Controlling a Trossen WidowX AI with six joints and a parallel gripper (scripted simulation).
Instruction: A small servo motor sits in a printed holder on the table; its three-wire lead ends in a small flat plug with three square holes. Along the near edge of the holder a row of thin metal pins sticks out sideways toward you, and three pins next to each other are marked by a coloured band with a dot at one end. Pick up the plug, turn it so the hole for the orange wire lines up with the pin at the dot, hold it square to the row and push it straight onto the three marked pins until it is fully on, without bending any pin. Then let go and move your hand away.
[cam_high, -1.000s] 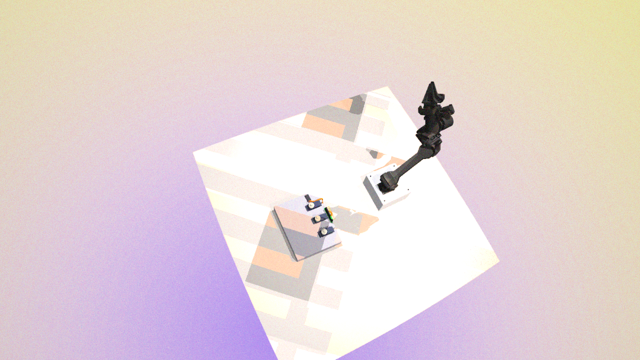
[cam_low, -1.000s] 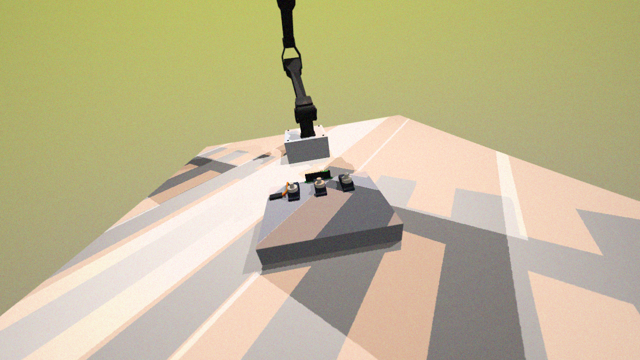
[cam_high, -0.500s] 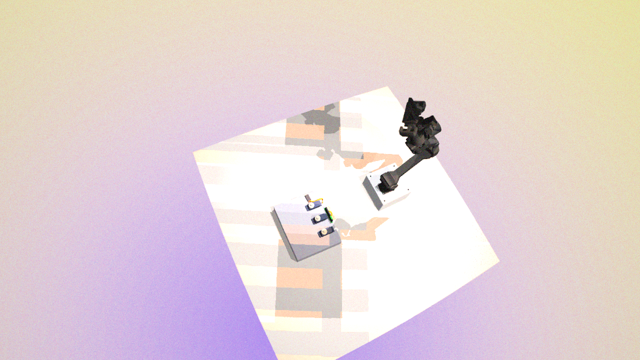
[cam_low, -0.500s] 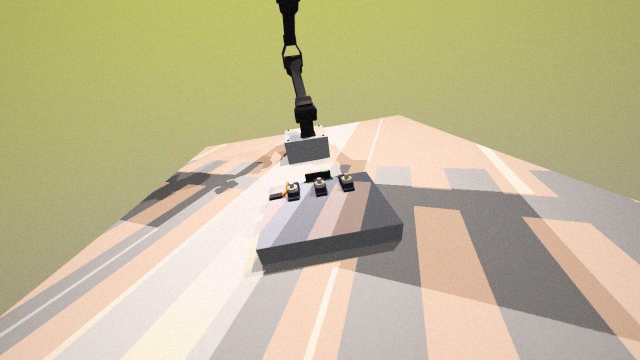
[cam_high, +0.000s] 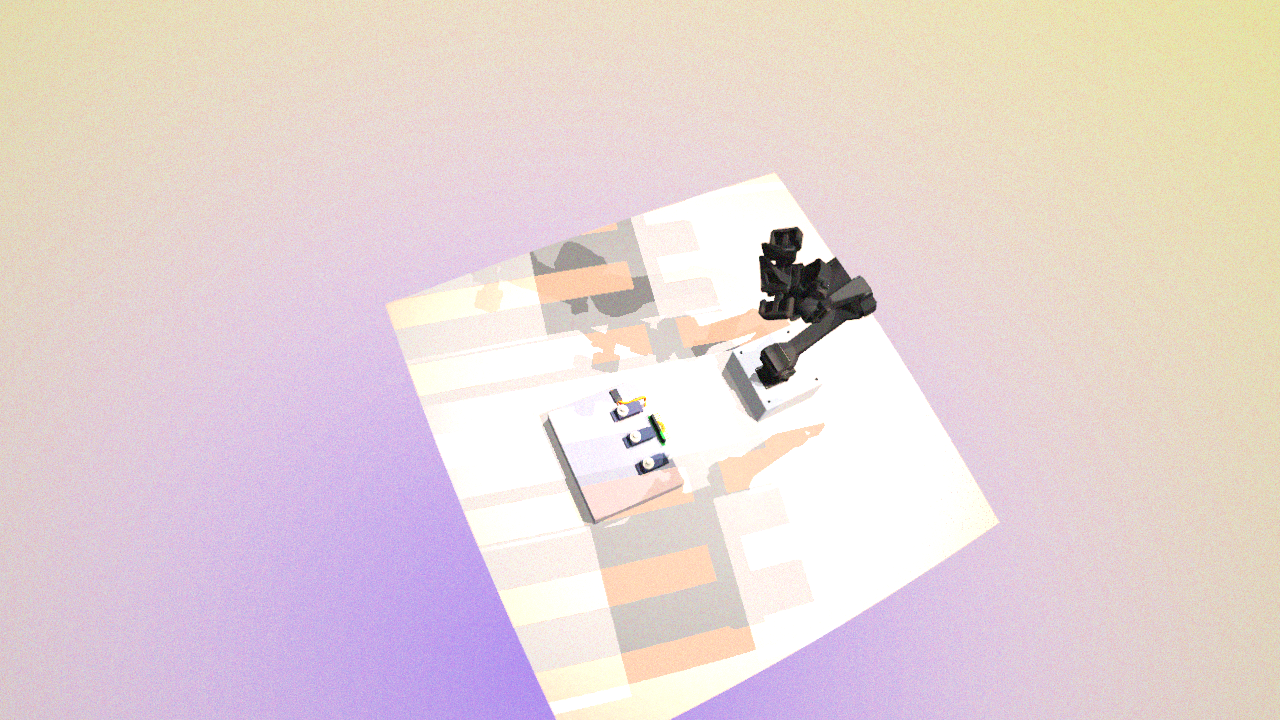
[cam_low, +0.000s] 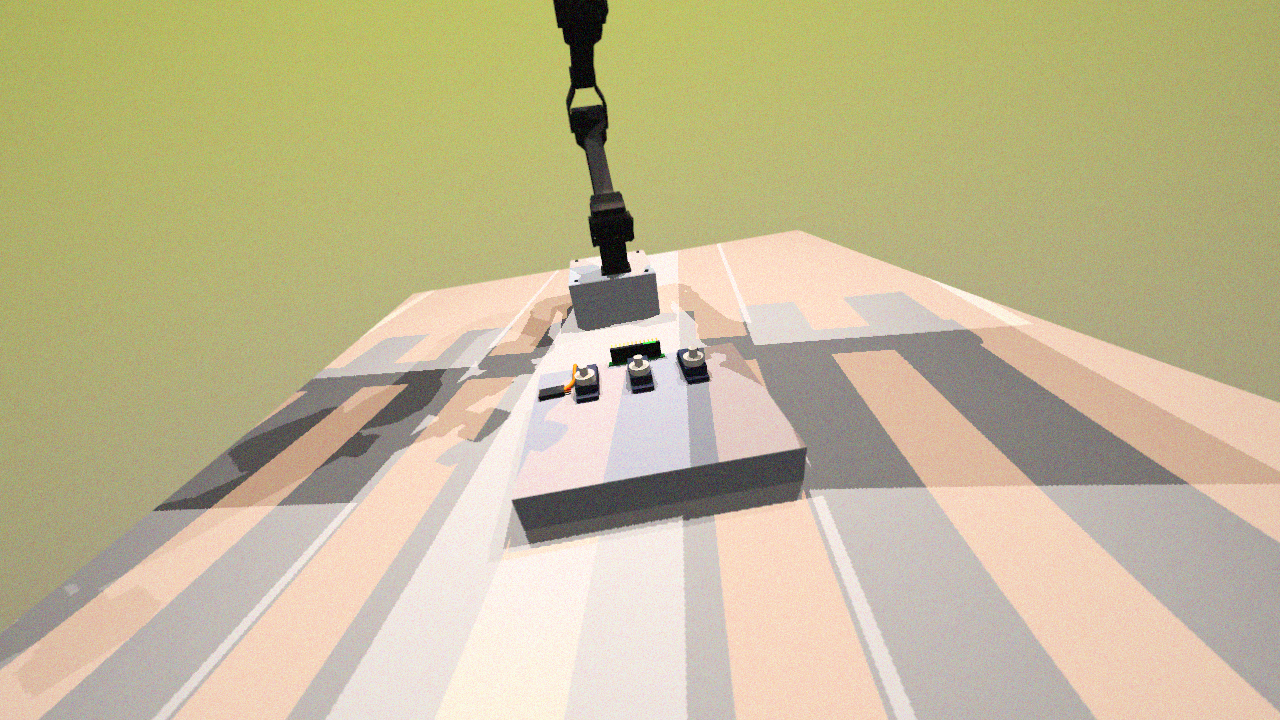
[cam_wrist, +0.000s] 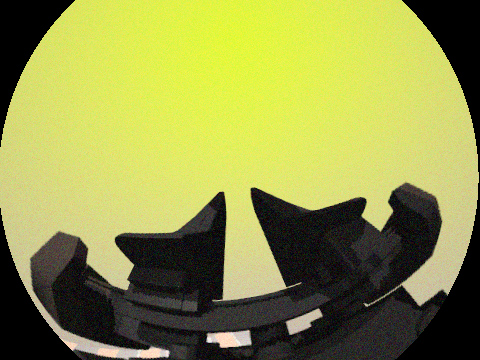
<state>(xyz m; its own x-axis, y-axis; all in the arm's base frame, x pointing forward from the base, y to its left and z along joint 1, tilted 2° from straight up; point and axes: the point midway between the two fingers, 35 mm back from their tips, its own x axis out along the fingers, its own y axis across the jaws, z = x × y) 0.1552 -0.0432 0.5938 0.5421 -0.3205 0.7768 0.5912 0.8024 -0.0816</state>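
Now: gripper tip 140 mm short of the green band, 70 mm to the right of it and 640 mm above it. Also, from my gripper tip: pin header strip 140 mm ahead, 50 mm to the left, 650 mm below; grey holder 300 mm ahead, 50 mm to the left, 690 mm below.
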